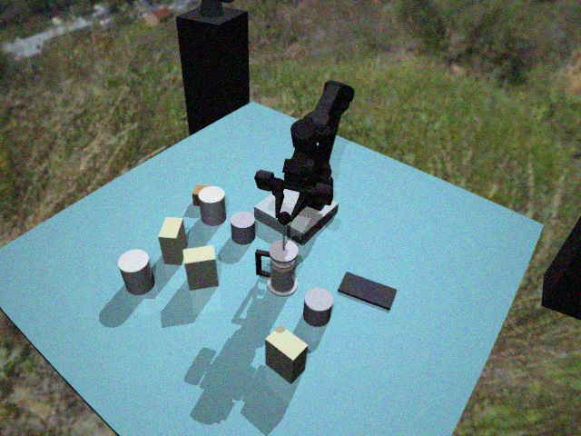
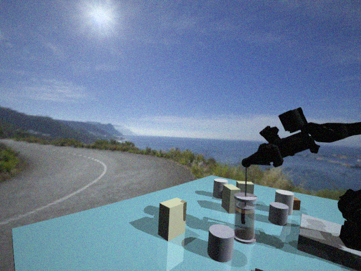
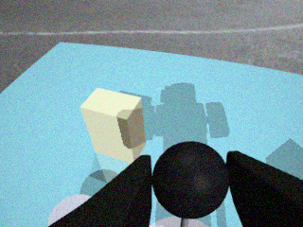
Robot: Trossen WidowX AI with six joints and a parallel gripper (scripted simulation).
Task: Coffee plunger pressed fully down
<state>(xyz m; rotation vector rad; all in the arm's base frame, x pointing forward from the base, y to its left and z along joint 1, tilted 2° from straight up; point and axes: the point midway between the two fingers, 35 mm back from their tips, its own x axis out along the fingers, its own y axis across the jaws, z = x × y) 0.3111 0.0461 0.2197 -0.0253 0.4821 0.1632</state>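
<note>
Right now the coffee press is 1 cm behind my gripper tip, 2 cm to the right of it and 13 cm below it. The rest, counted from my gripper tip: dark flat plate: 11 cm behind, 21 cm to the left, 26 cm below.
</note>
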